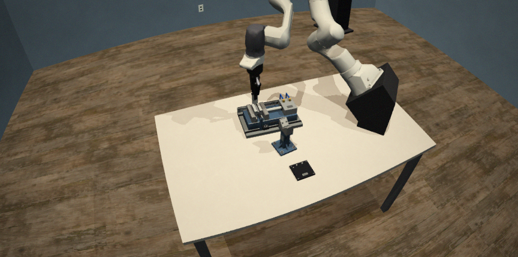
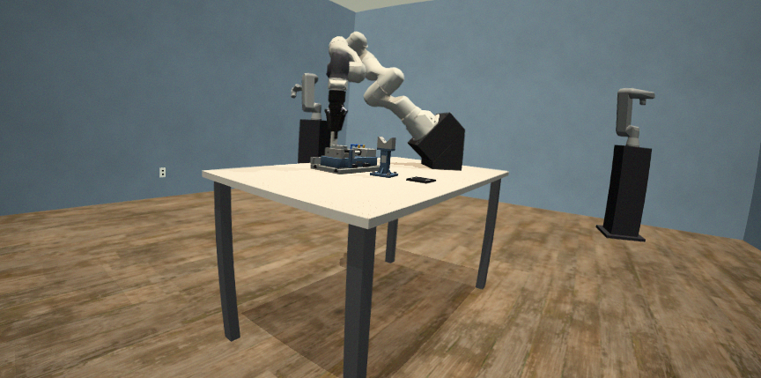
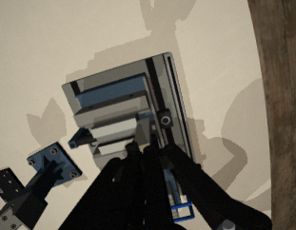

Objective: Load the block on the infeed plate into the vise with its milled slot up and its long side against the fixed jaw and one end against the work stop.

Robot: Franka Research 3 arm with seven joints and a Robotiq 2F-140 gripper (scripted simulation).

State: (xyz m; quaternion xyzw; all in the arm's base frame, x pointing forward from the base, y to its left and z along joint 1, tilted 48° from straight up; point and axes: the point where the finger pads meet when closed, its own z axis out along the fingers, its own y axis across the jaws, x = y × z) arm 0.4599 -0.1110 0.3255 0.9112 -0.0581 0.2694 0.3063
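My gripper is now 1 cm short of the part, 4 cm to the right of it and 3 cm above it. Round my hand: black infeed plate 2 cm ahead, 41 cm to the left, 13 cm below; vise 5 cm behind, 6 cm to the left, 10 cm below; air cylinder 14 cm behind, 9 cm to the left, 6 cm below.
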